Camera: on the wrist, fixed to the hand. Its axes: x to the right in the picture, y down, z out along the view.
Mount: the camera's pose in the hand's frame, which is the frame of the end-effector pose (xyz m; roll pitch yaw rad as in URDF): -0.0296 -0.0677 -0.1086 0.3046 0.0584 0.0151
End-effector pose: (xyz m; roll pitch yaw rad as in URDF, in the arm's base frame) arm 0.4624 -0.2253 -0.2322 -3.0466 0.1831 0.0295
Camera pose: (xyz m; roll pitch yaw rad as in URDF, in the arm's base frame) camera 0.4525 -0.1685 -0.1142 -2.7456 0.1264 0.0088
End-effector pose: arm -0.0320 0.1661 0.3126 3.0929 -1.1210 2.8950
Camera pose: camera 0.0545 0.0691 0.3317 -2.8568 -1.1799 2.8629
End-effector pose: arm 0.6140 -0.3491 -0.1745 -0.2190 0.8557 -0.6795
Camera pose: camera 0.4889 -0.3633 -0.2120 0.0877 0.9160 -0.6762
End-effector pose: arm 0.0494 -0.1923 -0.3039 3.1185 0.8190 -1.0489
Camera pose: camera 0.1391 -0.2075 -0.2092 -2.8740 0.7602 -1.0678
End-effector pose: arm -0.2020 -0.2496 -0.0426 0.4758 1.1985 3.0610
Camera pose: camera -0.0720 -0.2496 -0.0614 0.8967 1.2412 -3.0979
